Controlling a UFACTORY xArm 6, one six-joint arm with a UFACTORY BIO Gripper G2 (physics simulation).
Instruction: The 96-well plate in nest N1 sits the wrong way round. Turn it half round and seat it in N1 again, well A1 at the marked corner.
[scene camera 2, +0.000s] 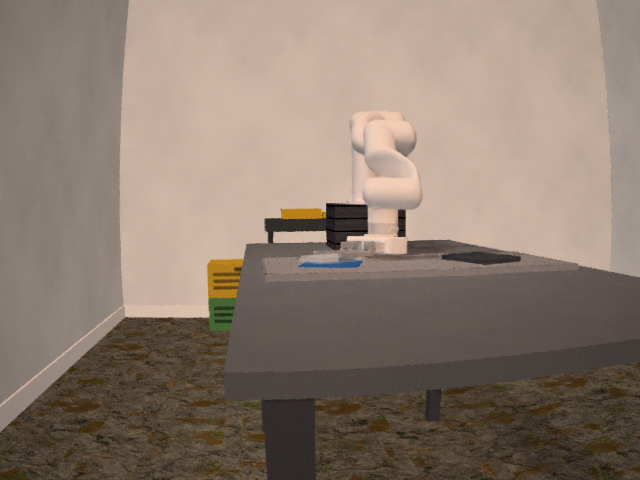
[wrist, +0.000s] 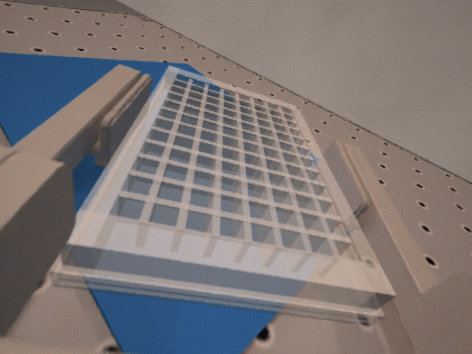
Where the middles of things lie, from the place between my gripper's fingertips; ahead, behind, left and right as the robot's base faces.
Right now the flat blue rectangle (wrist: 128, 317) is 3 cm ahead of my hand, 1 cm to the left of it and 1 cm below it. The rest, counted from my hand: clear 96-well plate (wrist: 217, 195) 1 cm to the left, 1 cm below.
